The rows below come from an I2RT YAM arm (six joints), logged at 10 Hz.
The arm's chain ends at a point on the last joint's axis. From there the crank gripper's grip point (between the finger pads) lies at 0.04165 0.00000 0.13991 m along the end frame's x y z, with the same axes.
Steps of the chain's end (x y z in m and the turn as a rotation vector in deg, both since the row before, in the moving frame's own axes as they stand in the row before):
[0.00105 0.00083 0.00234 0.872 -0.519 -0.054]
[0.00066 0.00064 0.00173 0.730 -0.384 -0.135]
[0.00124 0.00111 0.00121 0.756 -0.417 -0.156]
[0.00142 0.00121 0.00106 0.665 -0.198 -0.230]
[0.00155 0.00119 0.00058 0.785 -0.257 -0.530]
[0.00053 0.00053 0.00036 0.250 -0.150 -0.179]
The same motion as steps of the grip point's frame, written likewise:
[-0.00022 -0.00134 0.00270 0.872 -0.519 -0.054]
[-0.00028 -0.00124 0.00199 0.730 -0.384 -0.135]
[0.00022 -0.00085 0.00150 0.756 -0.417 -0.156]
[0.00093 -0.00058 0.00119 0.665 -0.198 -0.230]
[0.00091 -0.00111 0.00075 0.785 -0.257 -0.530]
[0.00016 -0.00021 0.00047 0.250 -0.150 -0.179]

